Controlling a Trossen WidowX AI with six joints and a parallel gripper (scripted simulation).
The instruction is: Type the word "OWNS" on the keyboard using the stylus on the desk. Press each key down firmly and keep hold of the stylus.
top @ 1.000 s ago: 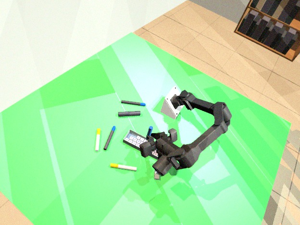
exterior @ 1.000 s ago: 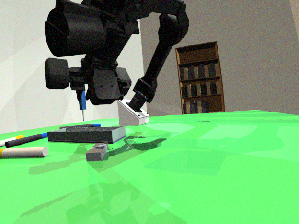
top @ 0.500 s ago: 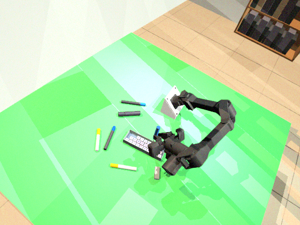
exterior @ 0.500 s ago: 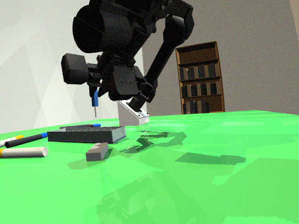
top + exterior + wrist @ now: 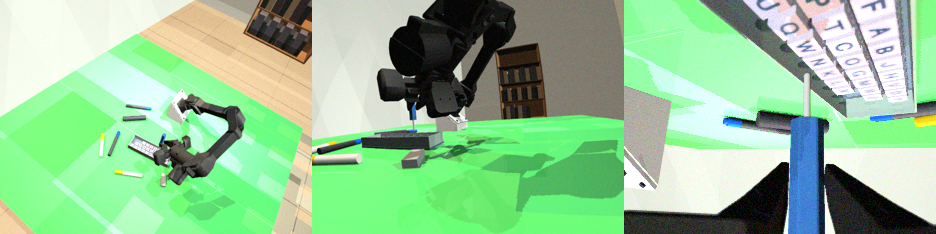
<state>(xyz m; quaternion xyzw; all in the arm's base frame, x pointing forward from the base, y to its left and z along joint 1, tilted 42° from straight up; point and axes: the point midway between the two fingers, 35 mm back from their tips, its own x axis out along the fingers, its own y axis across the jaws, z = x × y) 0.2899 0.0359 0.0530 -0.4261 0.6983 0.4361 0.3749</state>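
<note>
My gripper tip is now 11 cm short of the grey block, 9 cm to the right of it and 8 cm above it. Round my gripper tip: grey stylus tip (5 cm below); then blue stylus (1 cm below).
</note>
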